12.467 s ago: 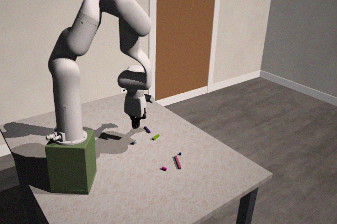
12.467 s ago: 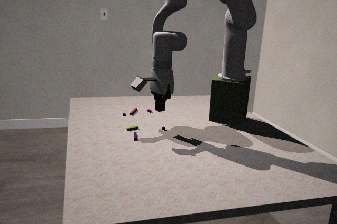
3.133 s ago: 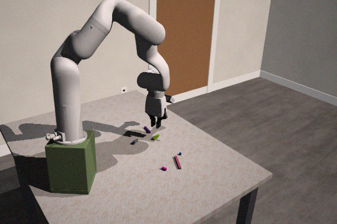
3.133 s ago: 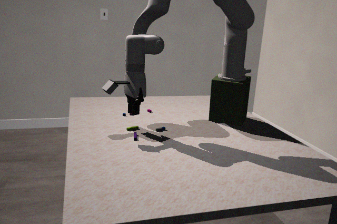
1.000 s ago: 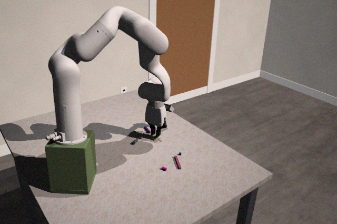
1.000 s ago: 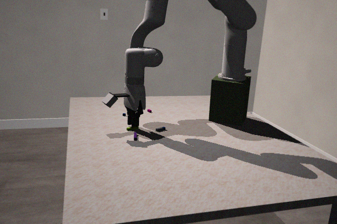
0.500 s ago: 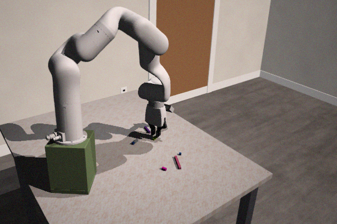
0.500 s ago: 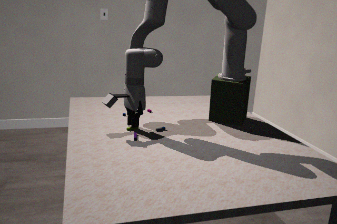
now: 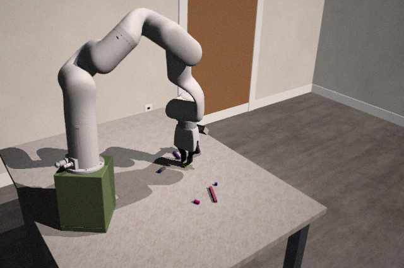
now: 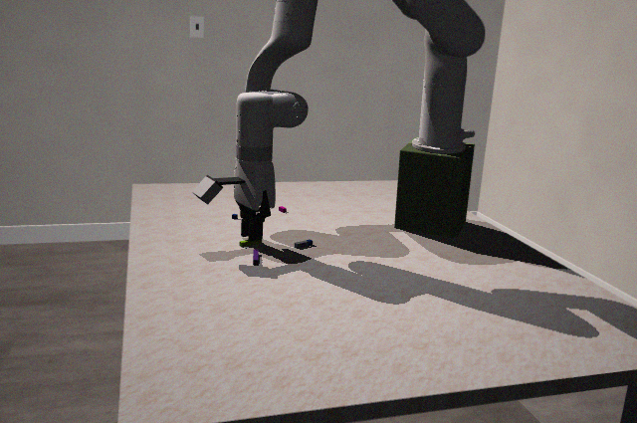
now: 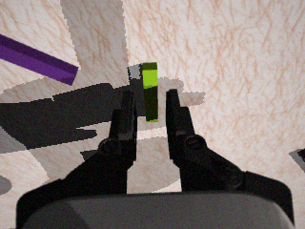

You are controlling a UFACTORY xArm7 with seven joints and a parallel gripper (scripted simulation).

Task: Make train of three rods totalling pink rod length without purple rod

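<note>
My hand is 30 mm above the lime rod. From my hand the other things lie so: pink rod (90 mm behind, 220 mm to the right, 30 mm below); grey rod (100 mm behind, 50 mm to the left, 30 mm below); purple rod (20 mm ahead, 80 mm to the left, 30 mm below).
</note>
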